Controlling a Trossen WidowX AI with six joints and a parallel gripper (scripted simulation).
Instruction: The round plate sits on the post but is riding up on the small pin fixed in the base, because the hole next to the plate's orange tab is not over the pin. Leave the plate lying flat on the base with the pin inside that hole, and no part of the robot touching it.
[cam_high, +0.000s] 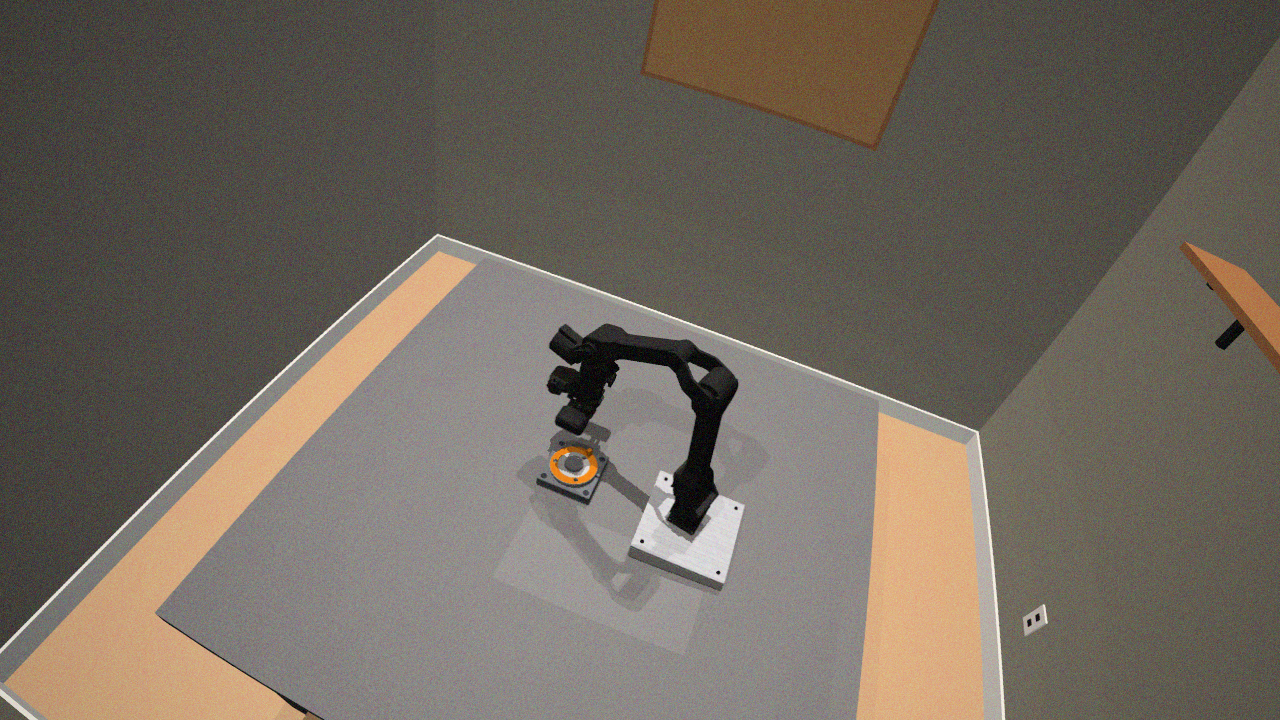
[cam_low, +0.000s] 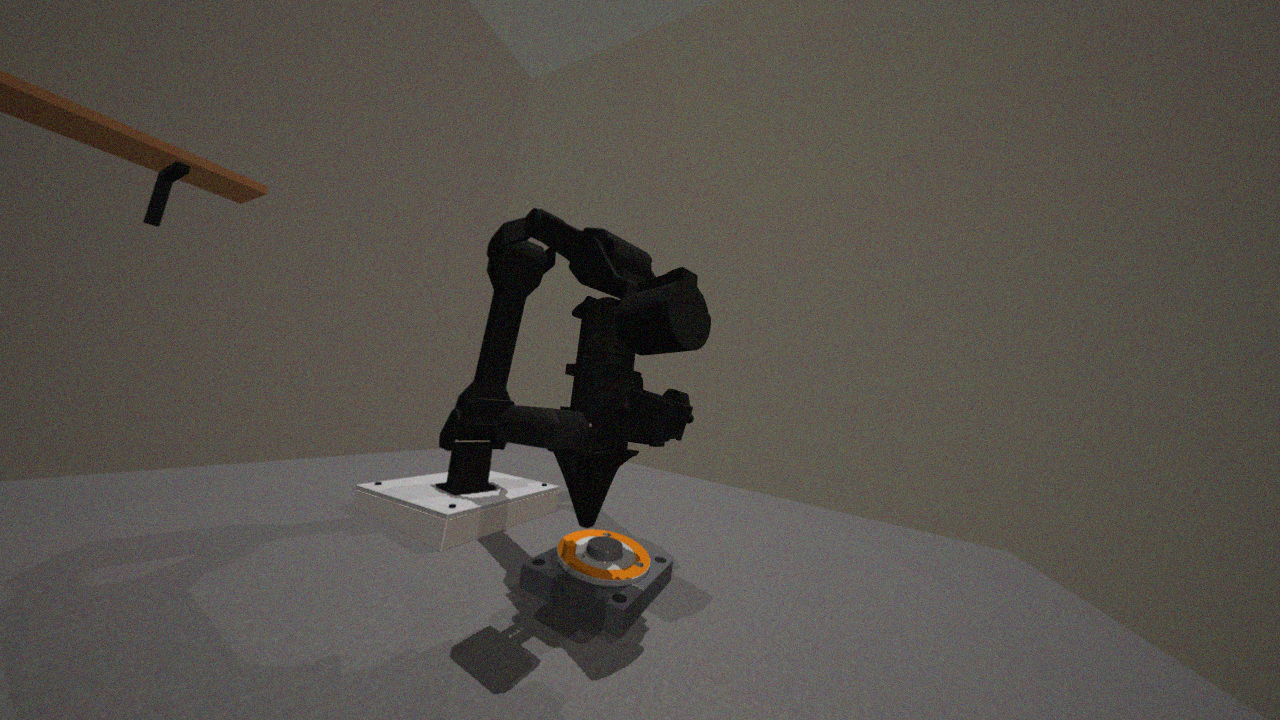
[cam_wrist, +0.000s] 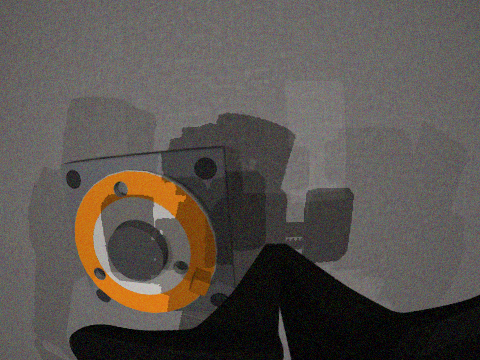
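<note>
Now: gripper tip 4 cm past the dark base, 8 cm to the right of it and 6 cm above it.
</note>
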